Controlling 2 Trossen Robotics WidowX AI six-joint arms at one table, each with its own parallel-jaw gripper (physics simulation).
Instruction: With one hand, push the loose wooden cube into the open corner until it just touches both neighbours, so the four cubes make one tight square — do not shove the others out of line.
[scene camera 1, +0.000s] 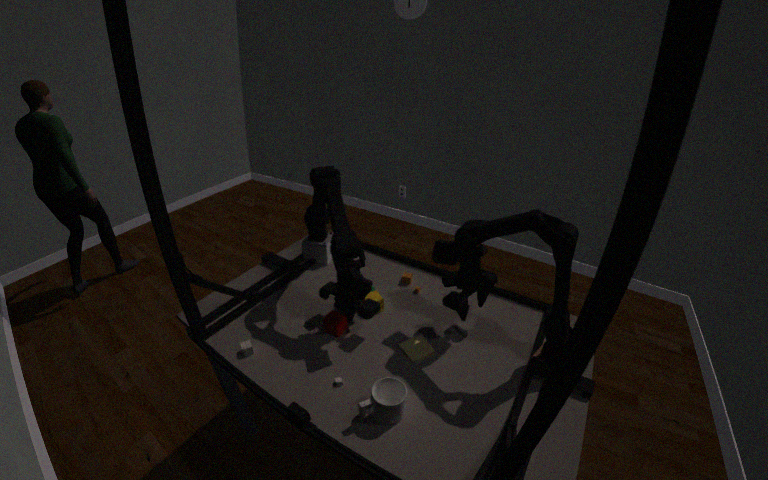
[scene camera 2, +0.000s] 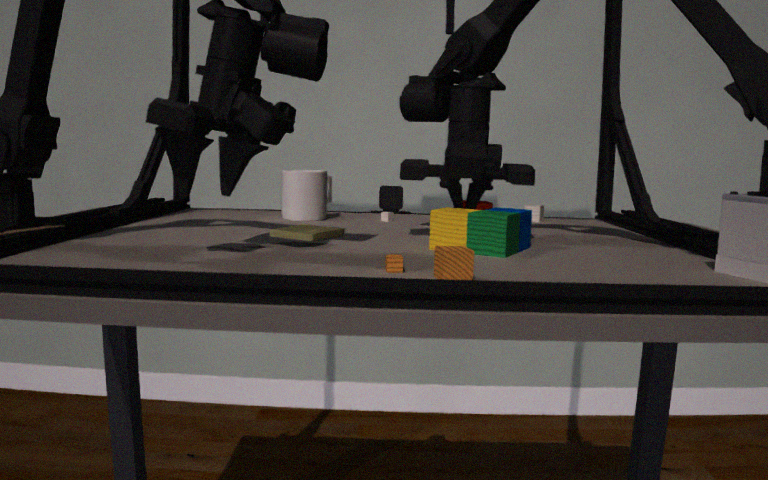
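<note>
The red cube (scene camera 1: 335, 324) (scene camera 2: 478, 204) stands apart from the others, toward the bottom left in scene camera 1 and behind them in scene camera 2. The yellow cube (scene camera 1: 374, 301) (scene camera 2: 449, 229), green cube (scene camera 1: 373, 289) (scene camera 2: 492, 233) and blue cube (scene camera 2: 525, 229) stand grouped; the left gripper hides the blue one in scene camera 1. My left gripper (scene camera 1: 347, 319) (scene camera 2: 465, 204) is shut and empty, low beside the red cube, between it and the group; its very tips are hidden. My right gripper (scene camera 1: 472, 310) (scene camera 2: 204, 199) is open and empty, above the table.
A white mug (scene camera 1: 388, 393) (scene camera 2: 304, 195), a flat olive block (scene camera 1: 417, 349) (scene camera 2: 306, 232), two orange blocks (scene camera 1: 406, 279) (scene camera 2: 453, 262) and two small white blocks (scene camera 1: 338, 381) (scene camera 2: 386, 216) lie around. Black frame rails (scene camera 2: 362, 293) line the table edges. A person (scene camera 1: 50, 152) stands at the left.
</note>
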